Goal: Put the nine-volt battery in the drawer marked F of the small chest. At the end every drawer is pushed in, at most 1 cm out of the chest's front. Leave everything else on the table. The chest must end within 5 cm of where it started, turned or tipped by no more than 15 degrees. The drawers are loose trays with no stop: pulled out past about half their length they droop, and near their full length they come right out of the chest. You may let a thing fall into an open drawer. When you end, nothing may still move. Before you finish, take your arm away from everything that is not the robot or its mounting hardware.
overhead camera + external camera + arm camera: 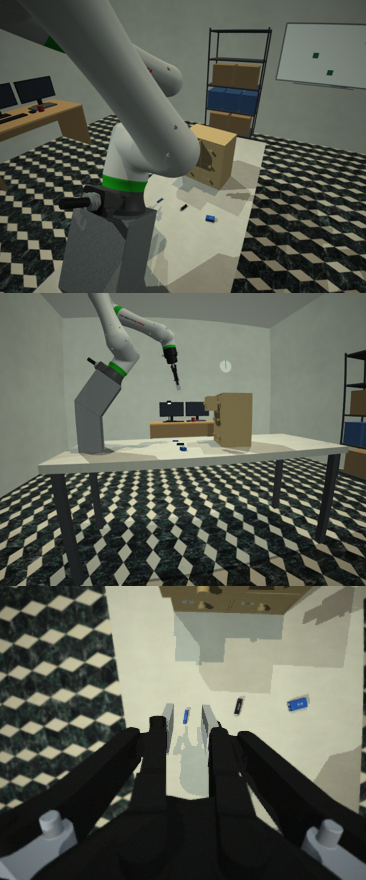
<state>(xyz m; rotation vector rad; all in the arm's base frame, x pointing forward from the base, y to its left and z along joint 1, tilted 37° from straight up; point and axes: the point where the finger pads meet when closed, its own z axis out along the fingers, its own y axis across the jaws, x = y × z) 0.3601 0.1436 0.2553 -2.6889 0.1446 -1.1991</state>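
Right now my hand is 1 cm short of the blue nine-volt battery, 29 cm to the left of it and 40 cm above it. Also, from my hand: black cylinder (13 cm to the right, 40 cm below); blue cylinder (2 cm behind, 2 cm to the left, 40 cm below).
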